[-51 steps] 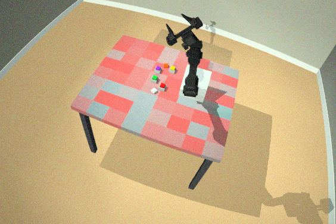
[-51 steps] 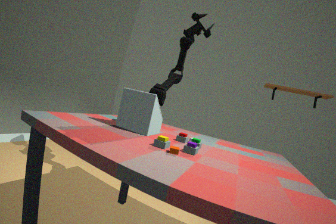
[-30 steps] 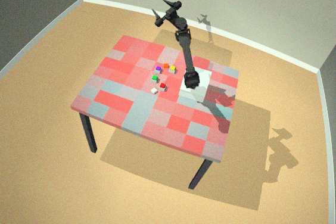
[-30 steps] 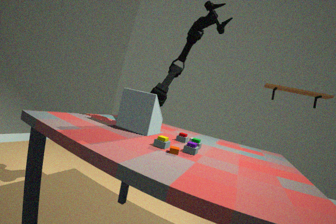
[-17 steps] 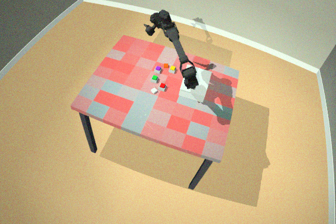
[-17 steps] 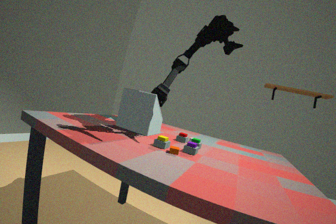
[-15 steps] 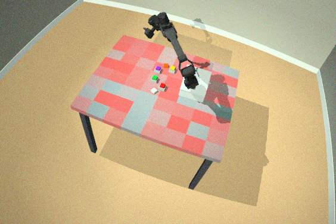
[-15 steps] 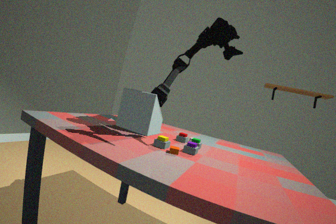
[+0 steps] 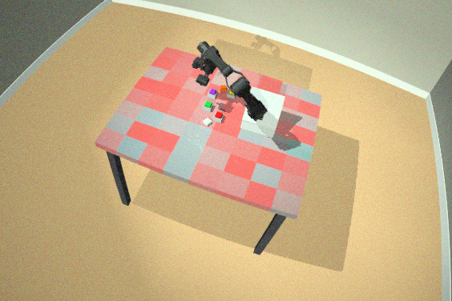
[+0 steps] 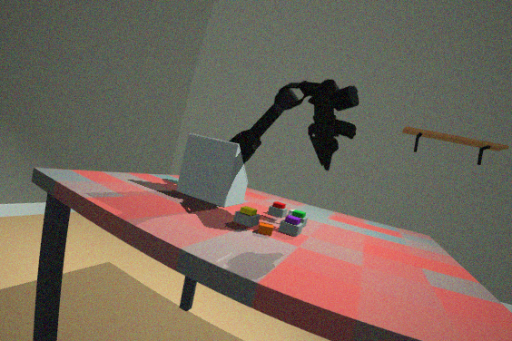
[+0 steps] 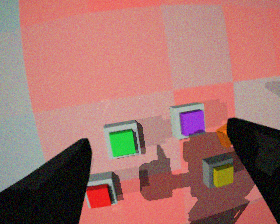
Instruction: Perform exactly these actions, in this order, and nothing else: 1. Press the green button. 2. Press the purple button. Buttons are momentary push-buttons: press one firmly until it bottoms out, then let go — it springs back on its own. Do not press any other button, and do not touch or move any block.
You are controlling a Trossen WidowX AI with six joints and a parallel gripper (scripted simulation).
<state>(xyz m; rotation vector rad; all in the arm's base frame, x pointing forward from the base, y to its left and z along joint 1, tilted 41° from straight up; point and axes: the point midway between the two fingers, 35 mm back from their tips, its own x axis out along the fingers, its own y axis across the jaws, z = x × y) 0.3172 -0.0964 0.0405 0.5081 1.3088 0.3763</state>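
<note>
My gripper tip is now 150 mm above the green button, 50 mm past it and 30 mm to the right of it. The rest, counted from my gripper tip: purple button: 150 mm below, 80 mm to the right, 40 mm behind; white block: 170 mm below, 130 mm to the left, 80 mm behind; red button: 150 mm below, 130 mm behind, 80 mm to the left.
</note>
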